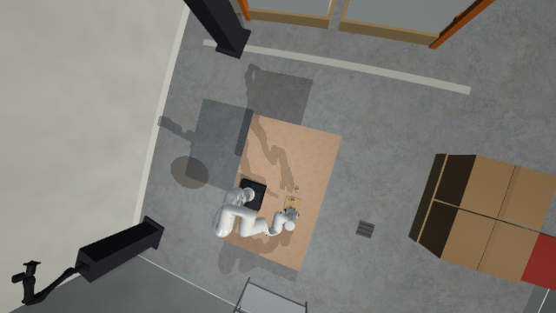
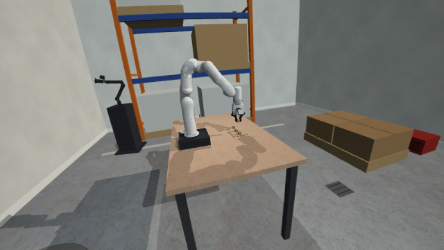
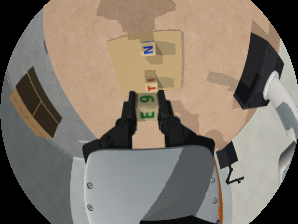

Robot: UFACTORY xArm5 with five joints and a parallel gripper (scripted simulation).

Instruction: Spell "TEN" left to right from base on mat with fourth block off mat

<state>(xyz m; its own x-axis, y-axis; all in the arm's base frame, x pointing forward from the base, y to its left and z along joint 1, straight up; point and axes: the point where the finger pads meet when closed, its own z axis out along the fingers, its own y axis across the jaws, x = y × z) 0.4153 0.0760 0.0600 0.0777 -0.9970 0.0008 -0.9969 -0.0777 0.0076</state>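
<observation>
My hand is 12 cm above the tan mat and 1 cm past it.
</observation>
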